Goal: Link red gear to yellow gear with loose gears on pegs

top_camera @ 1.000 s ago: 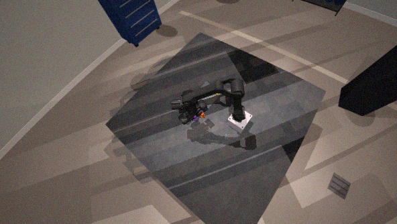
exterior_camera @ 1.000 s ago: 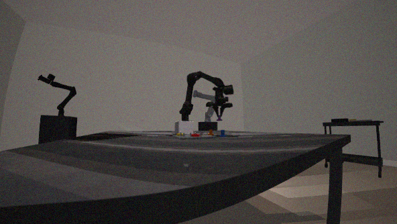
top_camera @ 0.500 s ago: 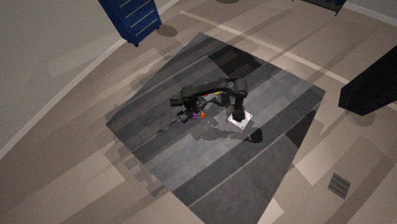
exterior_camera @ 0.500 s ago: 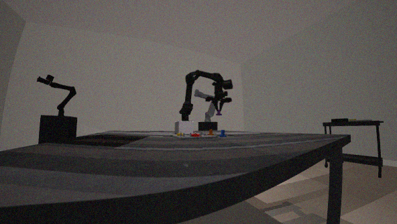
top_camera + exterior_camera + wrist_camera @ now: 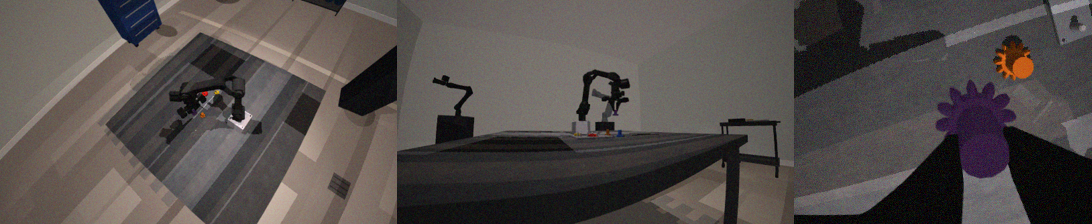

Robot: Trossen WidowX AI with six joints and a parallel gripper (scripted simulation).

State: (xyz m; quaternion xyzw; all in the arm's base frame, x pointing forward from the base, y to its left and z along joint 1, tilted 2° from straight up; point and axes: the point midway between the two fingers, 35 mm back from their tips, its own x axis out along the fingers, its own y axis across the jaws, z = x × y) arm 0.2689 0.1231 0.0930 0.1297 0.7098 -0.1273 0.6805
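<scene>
Now: gripper tip 23 cm to the left of the red arrow, 15 cm above it and 9 cm short of it. Also, from my gripper tip: orange gear 15 cm below, 5 cm to the right, 2 cm behind; then blue gear 15 cm below, 11 cm ahead, 7 cm to the right; then purple gear 1 cm below.
</scene>
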